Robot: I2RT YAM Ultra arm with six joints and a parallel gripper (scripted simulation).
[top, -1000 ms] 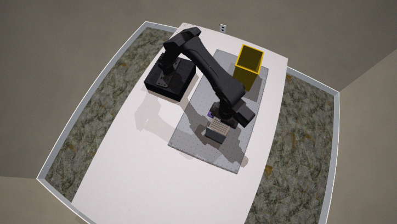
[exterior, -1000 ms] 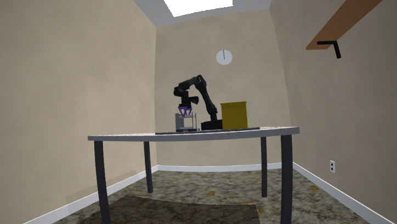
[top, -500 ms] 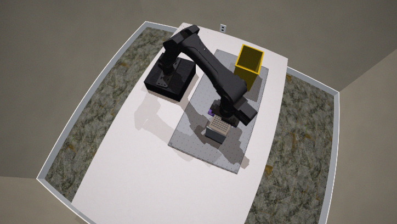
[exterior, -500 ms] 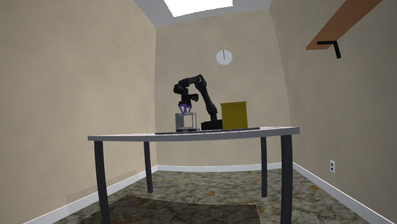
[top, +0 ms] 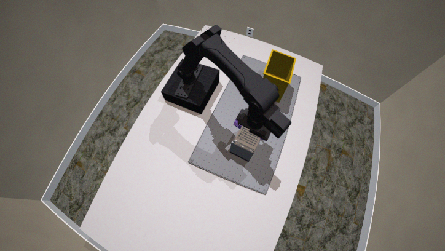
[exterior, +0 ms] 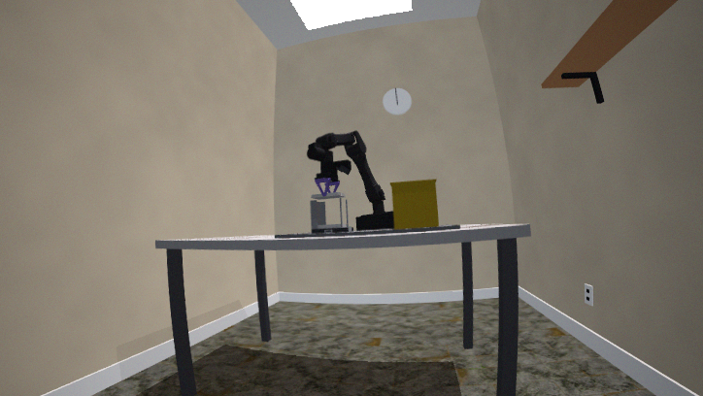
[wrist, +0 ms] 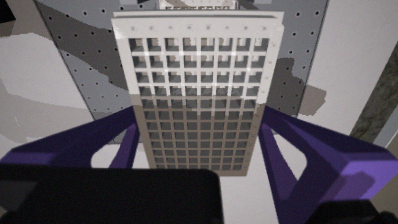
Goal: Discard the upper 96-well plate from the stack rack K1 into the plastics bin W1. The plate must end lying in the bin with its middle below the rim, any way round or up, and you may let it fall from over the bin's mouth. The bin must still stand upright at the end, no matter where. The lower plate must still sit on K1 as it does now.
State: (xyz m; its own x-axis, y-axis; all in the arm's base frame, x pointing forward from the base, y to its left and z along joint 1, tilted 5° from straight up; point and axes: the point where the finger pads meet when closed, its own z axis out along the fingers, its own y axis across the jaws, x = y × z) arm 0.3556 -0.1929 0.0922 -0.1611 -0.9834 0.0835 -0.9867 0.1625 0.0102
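My gripper is now 36 cm to the right of the yellow plastics bin W1, 7 cm above it and 5 cm short of it.
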